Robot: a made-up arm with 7 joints. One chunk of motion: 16 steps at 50 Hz.
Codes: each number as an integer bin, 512 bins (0 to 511) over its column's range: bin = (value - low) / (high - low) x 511, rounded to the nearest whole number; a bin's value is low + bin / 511 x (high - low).
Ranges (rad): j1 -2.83..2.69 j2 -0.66..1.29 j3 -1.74..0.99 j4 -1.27..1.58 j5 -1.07..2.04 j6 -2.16..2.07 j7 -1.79..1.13
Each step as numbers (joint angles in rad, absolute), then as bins.
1 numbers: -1.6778 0.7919 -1.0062 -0.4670 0.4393 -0.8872 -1.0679
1 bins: 107 380 137 144 248 154 126
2 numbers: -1.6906 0.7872 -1.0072 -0.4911 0.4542 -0.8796 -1.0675
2 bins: 105 379 137 140 250 155 126
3 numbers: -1.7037 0.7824 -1.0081 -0.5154 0.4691 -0.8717 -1.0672
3 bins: 104 378 137 135 253 156 126
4 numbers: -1.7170 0.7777 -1.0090 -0.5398 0.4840 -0.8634 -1.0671
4 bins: 103 377 137 131 255 157 127
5 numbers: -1.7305 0.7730 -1.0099 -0.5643 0.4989 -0.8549 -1.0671
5 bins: 102 376 137 127 258 158 127
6 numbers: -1.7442 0.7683 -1.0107 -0.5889 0.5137 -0.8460 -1.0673
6 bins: 101 374 137 122 260 159 126
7 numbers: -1.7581 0.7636 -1.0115 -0.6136 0.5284 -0.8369 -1.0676
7 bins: 99 373 136 118 263 160 126
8 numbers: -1.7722 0.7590 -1.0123 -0.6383 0.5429 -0.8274 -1.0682
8 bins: 98 372 136 113 265 161 126
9 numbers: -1.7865 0.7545 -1.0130 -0.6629 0.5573 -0.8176 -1.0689
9 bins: 97 371 136 109 267 162 126
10 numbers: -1.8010 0.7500 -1.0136 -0.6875 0.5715 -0.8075 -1.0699
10 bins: 95 369 136 104 270 163 126
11 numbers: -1.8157 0.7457 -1.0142 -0.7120 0.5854 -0.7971 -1.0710
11 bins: 94 368 136 100 272 165 126
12 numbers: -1.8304 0.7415 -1.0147 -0.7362 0.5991 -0.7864 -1.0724
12 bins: 93 367 136 96 274 166 126
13 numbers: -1.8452 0.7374 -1.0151 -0.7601 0.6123 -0.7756 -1.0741
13 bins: 91 366 136 91 276 167 125
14 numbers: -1.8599 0.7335 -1.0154 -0.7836 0.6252 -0.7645 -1.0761
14 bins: 90 365 136 87 279 169 125
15 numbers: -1.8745 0.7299 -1.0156 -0.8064 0.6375 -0.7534 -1.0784
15 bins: 88 364 136 83 281 170 125
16 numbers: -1.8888 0.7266 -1.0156 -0.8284 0.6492 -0.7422 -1.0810
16 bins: 87 363 136 79 282 171 124
